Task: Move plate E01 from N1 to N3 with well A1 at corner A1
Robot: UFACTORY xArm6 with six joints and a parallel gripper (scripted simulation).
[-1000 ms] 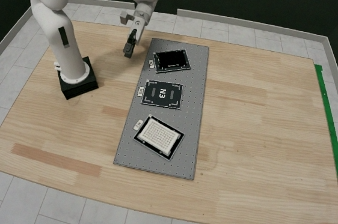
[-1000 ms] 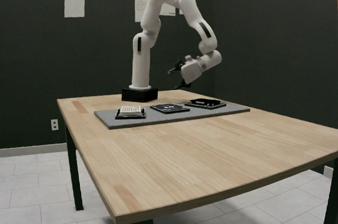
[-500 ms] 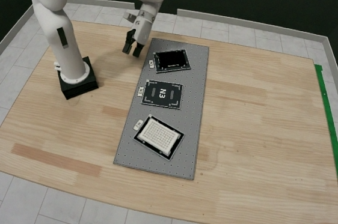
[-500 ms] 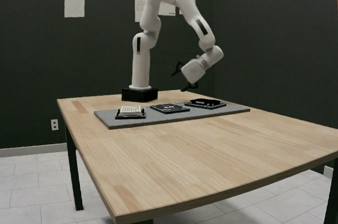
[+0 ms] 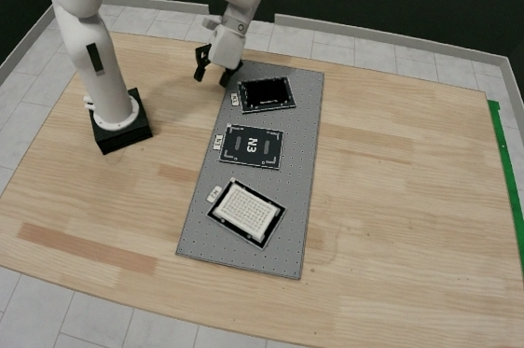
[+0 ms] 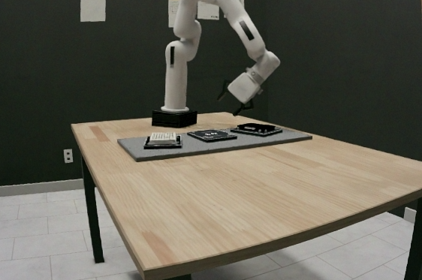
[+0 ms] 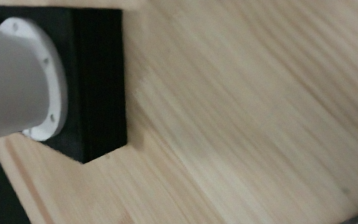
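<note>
Right now my hand is 160 mm short of the black plate E01, 70 mm above it and 30 mm to the right of it. Round my hand: white plate E07: 350 mm to the right, 140 mm ahead, 70 mm below; nest N3: 160 mm to the right, 140 mm ahead, 80 mm below.
</note>
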